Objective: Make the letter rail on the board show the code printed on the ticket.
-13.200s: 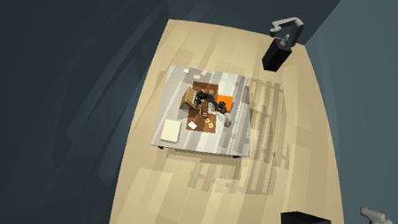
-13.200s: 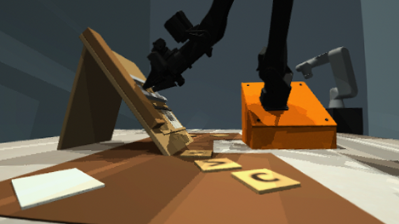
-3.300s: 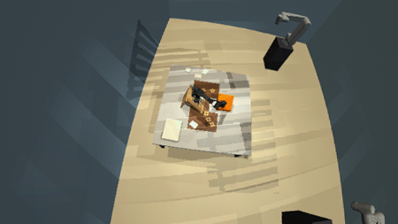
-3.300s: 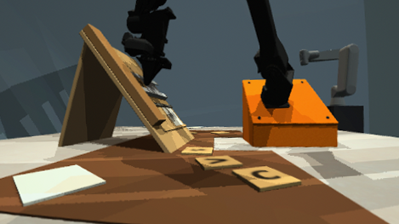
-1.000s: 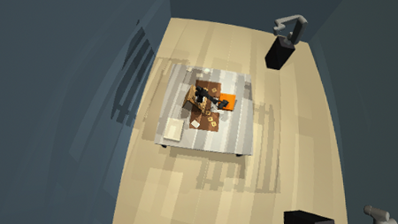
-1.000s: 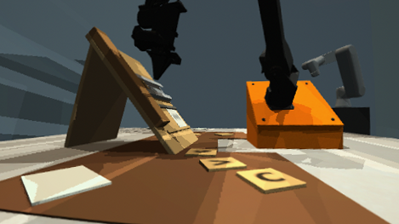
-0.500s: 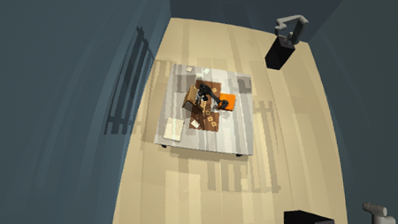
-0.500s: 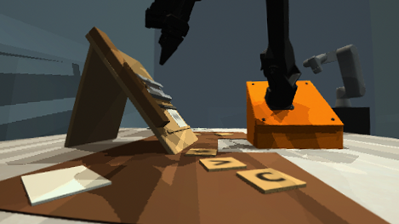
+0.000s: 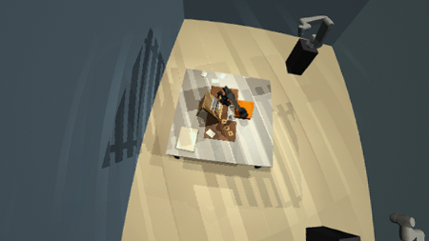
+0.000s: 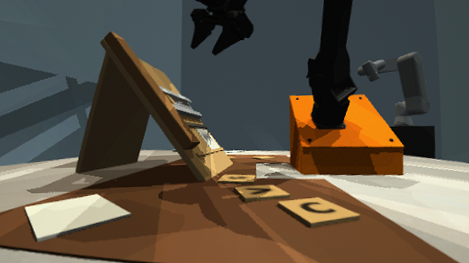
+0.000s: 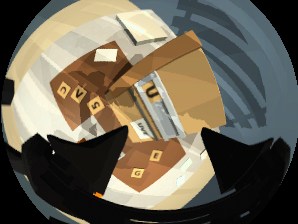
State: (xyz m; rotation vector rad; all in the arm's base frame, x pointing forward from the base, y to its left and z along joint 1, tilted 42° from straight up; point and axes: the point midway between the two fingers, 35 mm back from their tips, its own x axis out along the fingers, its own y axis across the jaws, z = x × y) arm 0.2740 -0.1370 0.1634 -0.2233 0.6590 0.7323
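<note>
My gripper tip is 290 mm above the tan tile marked v, 210 mm to the right of it and 130 mm past it. The rest, counted from my gripper tip: u tile 130 mm below, 70 mm ahead, 40 mm to the left; then brown mat 290 mm below, 100 mm behind, 20 mm to the right; then e tile 290 mm below, 240 mm to the right, 30 mm behind.
</note>
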